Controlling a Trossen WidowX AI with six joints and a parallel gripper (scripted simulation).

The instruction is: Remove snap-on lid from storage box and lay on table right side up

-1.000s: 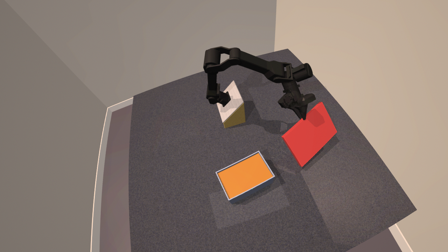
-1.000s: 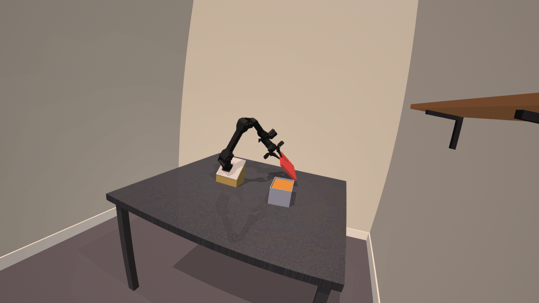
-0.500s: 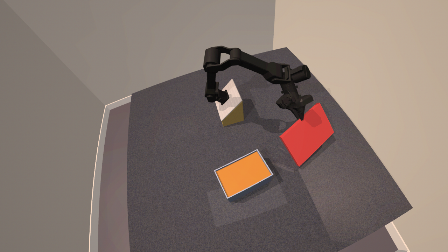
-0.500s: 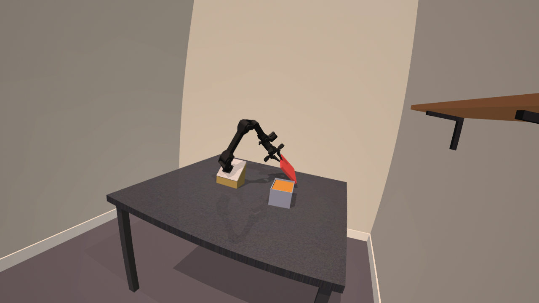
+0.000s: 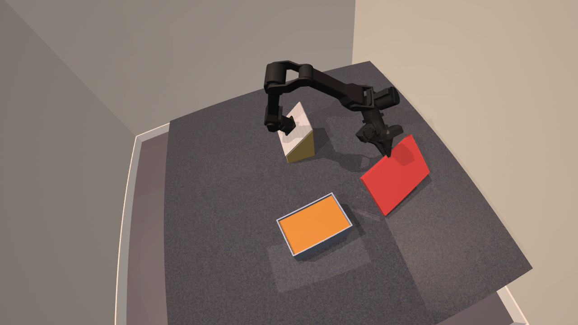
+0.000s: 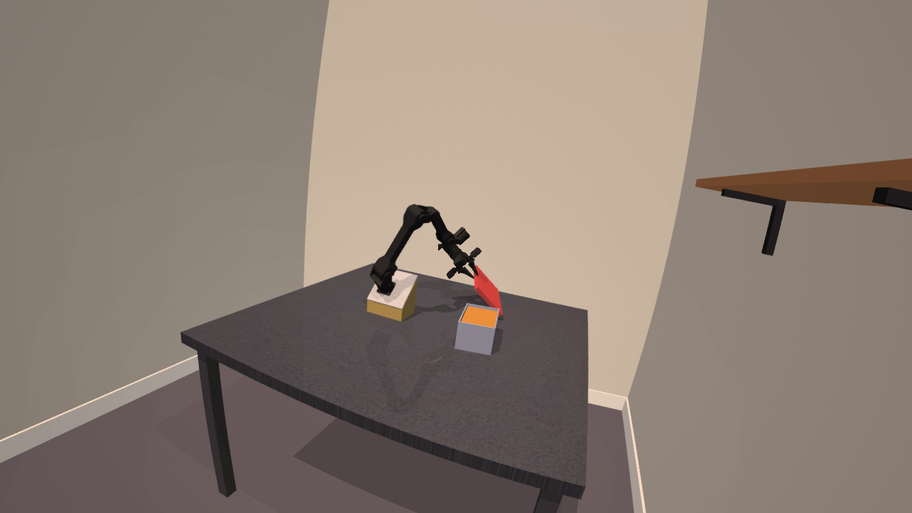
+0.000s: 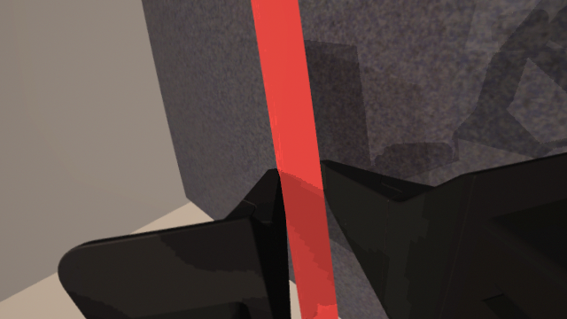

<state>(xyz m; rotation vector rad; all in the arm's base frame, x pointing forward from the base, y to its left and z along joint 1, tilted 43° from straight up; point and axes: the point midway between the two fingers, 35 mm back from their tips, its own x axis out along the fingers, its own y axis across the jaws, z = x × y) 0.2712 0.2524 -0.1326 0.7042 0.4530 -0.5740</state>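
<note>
The red lid is 5 cm ahead of my gripper tip, 3 cm to the left of it and 5 cm below it. Also, from my gripper tip: storage box: 12 cm ahead, 30 cm to the right, 11 cm below.
</note>
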